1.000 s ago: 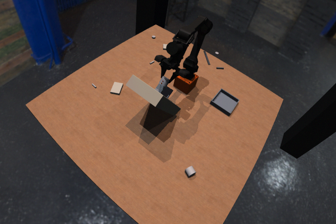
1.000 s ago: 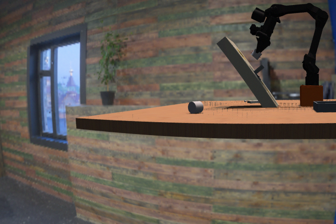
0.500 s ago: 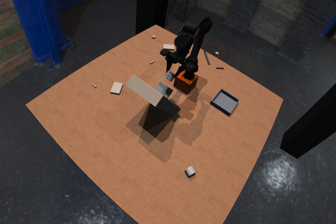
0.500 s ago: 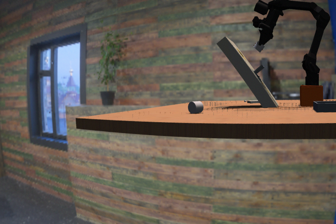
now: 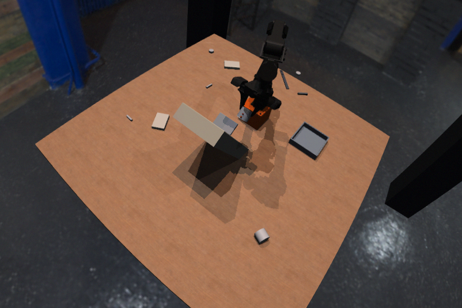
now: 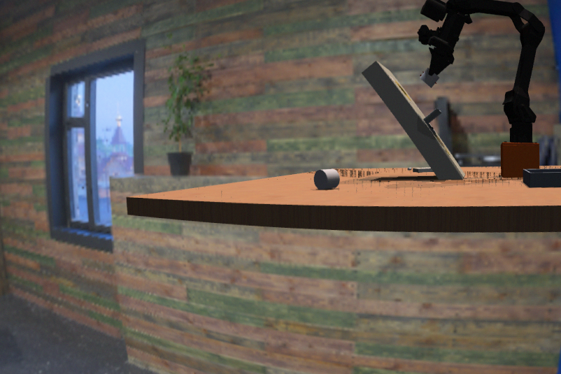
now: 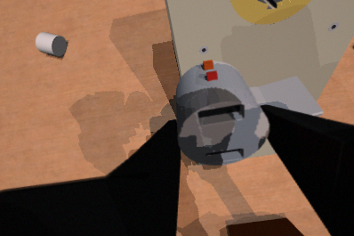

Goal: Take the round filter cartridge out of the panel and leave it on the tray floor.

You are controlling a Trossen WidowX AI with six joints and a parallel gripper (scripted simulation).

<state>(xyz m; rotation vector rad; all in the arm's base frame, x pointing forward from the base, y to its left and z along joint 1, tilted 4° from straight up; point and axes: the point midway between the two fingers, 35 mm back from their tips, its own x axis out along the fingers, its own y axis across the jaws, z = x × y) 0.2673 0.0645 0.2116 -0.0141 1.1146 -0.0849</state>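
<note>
Now: gripper tip 31 cm past the grey box, 23 cm to the right of it and 28 cm above it. From my gripper tip the other things lie so: round grey filter cartridge (right at my gripper tip); then service panel (6 cm ahead, 7 cm to the right, 11 cm below).
</note>
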